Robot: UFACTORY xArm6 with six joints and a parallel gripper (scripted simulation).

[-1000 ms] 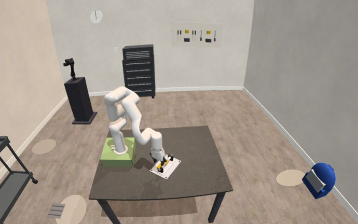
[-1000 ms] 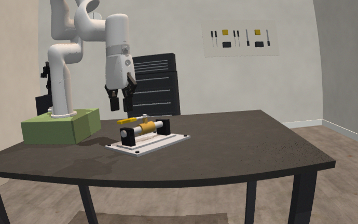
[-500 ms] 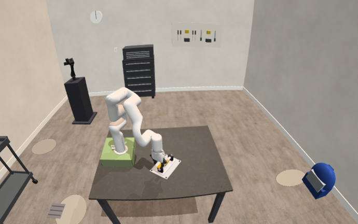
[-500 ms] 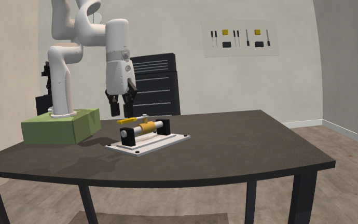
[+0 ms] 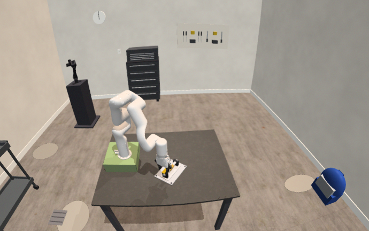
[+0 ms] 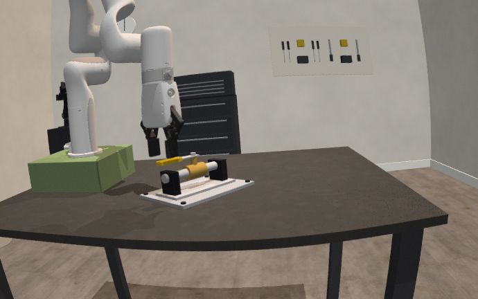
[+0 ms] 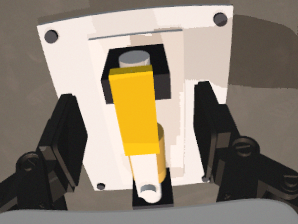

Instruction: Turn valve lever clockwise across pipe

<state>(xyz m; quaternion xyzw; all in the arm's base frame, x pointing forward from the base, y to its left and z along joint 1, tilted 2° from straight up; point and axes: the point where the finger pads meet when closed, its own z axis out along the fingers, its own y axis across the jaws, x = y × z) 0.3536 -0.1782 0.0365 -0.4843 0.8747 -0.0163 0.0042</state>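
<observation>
Now: the valve lever 30 mm ahead of my hand, 40 mm to the left of it and 30 mm below it.
</observation>
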